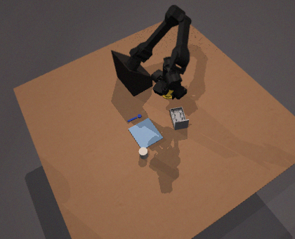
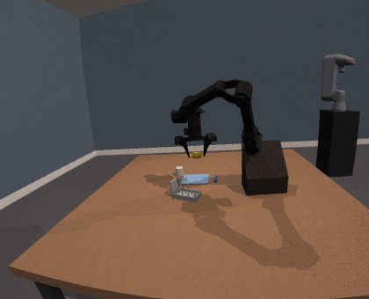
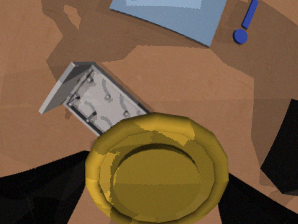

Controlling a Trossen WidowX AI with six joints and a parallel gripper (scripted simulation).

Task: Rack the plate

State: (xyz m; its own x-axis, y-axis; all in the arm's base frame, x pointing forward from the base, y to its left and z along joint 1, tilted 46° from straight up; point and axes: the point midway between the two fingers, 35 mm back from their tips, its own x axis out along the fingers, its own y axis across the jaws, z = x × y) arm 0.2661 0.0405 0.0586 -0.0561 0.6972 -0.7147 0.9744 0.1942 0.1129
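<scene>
Now: the grey dish rack 5 cm ahead of my gripper tip, 4 cm to the left of it and 16 cm below it. From my gripper tip the other things lie so: light blue mat: 4 cm ahead, 17 cm to the right, 18 cm below; yellow plate: 1 cm above; small blue spoon: 8 cm behind, 16 cm to the right, 18 cm below.
</scene>
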